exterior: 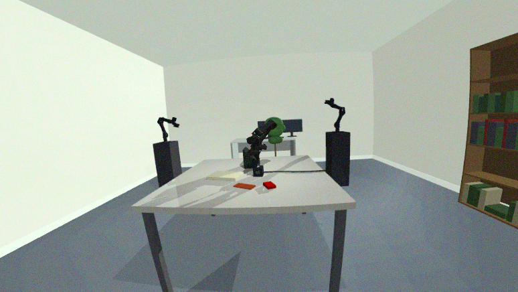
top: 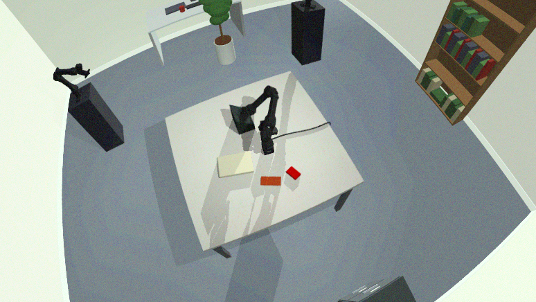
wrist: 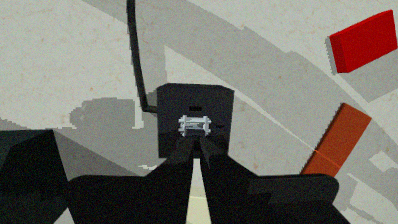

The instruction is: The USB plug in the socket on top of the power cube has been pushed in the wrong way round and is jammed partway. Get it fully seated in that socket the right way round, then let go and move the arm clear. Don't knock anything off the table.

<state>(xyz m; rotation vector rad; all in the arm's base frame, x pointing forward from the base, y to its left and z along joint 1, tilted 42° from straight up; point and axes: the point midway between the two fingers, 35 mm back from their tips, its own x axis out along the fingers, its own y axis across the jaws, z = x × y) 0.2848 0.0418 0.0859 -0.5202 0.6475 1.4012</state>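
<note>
Right now my gripper tip is 2 cm above the silver USB plug. The rest, counted from my gripper tip: red block (27 cm ahead, 11 cm below, 8 cm to the left); then orange block (25 cm ahead, 12 cm below, 9 cm to the right); then pale notepad (28 cm to the right, 11 cm below, 1 cm ahead).
</note>
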